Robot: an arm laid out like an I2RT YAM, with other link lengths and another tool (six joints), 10 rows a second.
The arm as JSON. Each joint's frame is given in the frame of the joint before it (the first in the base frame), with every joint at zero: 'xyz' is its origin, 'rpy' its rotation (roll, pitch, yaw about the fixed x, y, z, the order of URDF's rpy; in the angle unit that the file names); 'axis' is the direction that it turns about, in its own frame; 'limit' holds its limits. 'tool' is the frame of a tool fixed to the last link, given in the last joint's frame.
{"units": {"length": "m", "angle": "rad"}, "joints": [
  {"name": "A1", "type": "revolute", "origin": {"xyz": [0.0, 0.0, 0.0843], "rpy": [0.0, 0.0, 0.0]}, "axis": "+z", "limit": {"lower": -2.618, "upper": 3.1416}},
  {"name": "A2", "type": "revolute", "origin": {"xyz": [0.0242, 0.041, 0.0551], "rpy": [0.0, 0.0, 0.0]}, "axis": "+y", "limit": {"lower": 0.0, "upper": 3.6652}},
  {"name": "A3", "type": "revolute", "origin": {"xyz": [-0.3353, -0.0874, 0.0], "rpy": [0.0, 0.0, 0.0]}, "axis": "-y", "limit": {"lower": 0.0, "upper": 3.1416}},
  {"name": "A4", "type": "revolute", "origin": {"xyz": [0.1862, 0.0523, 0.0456], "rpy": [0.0, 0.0, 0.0]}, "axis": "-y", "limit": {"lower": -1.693, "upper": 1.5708}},
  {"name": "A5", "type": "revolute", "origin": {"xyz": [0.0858, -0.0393, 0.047], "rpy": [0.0, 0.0, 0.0]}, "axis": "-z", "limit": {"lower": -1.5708, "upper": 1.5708}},
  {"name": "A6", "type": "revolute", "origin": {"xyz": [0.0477, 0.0, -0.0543], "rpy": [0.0, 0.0, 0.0]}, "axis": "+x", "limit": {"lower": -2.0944, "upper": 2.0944}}
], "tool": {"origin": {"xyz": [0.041, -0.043, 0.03], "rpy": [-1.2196, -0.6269, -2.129]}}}
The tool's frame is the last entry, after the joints.
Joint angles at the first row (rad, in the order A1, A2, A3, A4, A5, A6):
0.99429, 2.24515, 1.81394, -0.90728, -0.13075, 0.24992
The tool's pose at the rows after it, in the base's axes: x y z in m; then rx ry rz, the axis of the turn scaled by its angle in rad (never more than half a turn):
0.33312 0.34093 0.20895 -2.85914 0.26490 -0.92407
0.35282 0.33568 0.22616 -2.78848 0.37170 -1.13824
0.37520 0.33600 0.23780 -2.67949 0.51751 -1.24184
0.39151 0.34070 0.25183 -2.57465 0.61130 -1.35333
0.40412 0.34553 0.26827 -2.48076 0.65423 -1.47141
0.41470 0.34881 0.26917 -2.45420 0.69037 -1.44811
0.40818 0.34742 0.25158 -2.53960 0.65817 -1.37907
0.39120 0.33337 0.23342 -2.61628 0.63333 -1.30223
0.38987 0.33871 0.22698 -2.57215 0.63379 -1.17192
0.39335 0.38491 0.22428 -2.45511 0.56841 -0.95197
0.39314 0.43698 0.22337 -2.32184 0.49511 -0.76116
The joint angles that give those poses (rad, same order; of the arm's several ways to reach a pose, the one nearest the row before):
0.98563, 2.23126, 1.82462, -0.93466, 0.07808, 0.25737
0.96889, 2.23148, 1.85602, -0.89524, 0.21179, 0.29203
0.94135, 2.25046, 1.91120, -0.83832, 0.26645, 0.33838
0.93114, 2.27426, 1.98256, -0.80478, 0.33683, 0.36546
0.92661, 2.29517, 2.05544, -0.78507, 0.41428, 0.36056
0.91202, 2.32474, 2.12297, -0.79812, 0.39236, 0.37093
0.91515, 2.33142, 2.09061, -0.82834, 0.35025, 0.37464
0.91897, 2.27795, 1.92068, -0.77522, 0.30505, 0.38156
0.91206, 2.25815, 1.86114, -0.68568, 0.19808, 0.38406
0.92983, 2.31259, 1.96021, -0.61488, 0.00691, 0.38325
0.95638, 2.38836, 2.08530, -0.53994, -0.16599, 0.40020

